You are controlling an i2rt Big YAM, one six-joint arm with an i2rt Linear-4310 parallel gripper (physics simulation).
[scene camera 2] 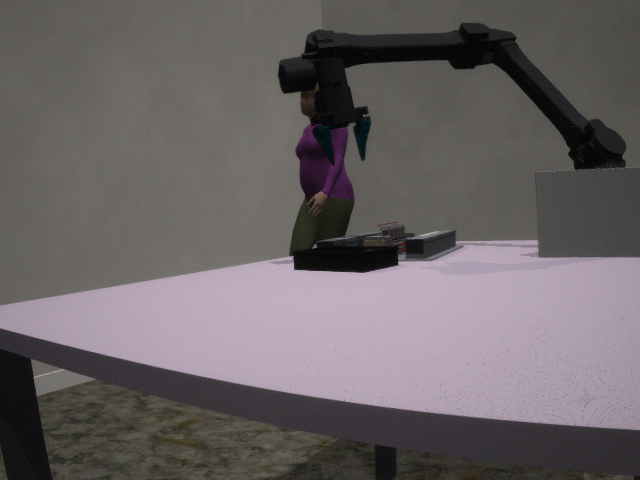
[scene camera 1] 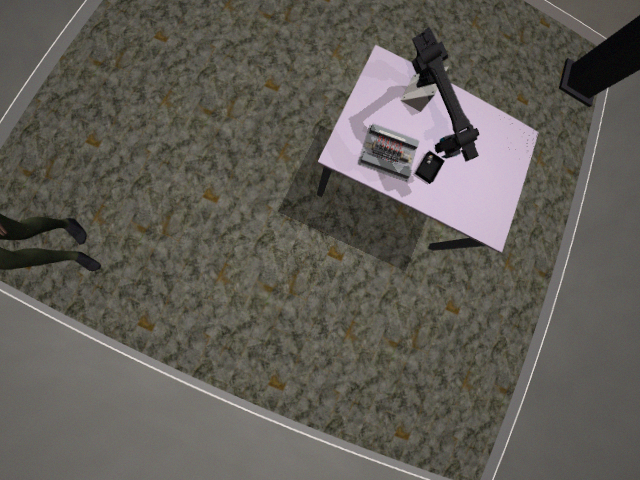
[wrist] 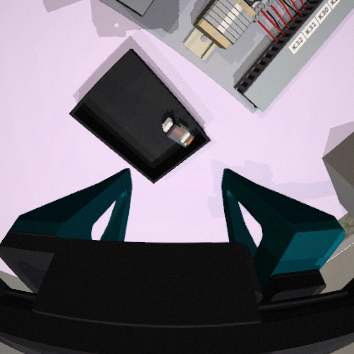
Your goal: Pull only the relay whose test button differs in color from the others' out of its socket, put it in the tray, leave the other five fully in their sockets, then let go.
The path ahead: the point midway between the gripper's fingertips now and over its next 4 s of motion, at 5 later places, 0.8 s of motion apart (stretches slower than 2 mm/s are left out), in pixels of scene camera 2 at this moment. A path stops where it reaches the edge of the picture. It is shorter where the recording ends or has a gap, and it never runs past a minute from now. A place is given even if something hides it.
My gripper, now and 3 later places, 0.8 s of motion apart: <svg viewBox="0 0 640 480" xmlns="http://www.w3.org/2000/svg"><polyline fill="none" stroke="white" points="348,162 377,177 393,185 405,191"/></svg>
